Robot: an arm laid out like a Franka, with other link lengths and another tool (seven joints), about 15 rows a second.
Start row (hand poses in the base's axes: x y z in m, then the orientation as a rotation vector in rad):
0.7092, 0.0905, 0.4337, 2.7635, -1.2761, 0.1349
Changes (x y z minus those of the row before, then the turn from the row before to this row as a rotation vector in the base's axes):
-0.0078, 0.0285, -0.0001, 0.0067, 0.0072, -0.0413
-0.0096, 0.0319, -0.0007, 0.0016, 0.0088, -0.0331
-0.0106, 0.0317, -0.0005, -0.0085, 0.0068, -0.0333
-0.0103, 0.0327, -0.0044, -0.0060, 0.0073, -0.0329
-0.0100, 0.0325, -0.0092, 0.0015, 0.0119, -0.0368
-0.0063, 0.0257, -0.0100, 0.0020, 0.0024, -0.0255
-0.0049, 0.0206, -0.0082, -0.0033, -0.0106, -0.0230
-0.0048, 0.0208, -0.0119, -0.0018, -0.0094, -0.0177
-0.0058, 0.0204, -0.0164, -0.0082, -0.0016, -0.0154
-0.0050, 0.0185, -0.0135, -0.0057, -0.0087, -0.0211
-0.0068, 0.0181, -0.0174, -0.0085, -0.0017, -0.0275
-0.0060, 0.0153, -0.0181, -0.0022, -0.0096, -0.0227
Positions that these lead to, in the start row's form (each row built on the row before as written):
0.7014, 0.1190, 0.4336, 2.7385, -1.3333, 0.1177
0.6918, 0.1509, 0.4329, 2.7136, -1.3763, 0.1021
0.6812, 0.1826, 0.4324, 2.6804, -1.4153, 0.0959
0.6709, 0.2153, 0.4280, 2.6488, -1.4540, 0.0874
0.6609, 0.2478, 0.4188, 2.6179, -1.4990, 0.0671
0.6546, 0.2735, 0.4088, 2.5988, -1.5321, 0.0601
0.6497, 0.2941, 0.4006, 2.5820, -1.5637, 0.0743
0.6449, 0.3149, 0.3887, 2.5698, -1.5887, 0.0863
0.6391, 0.3353, 0.3723, 2.5516, -1.6050, 0.0933
0.6341, 0.3538, 0.3588, 2.5329, -1.6320, 0.1069
0.6273, 0.3719, 0.3414, 2.5039, -1.6628, 0.1131
0.6213, 0.3872, 0.3233, 2.4860, -1.6933, 0.1248

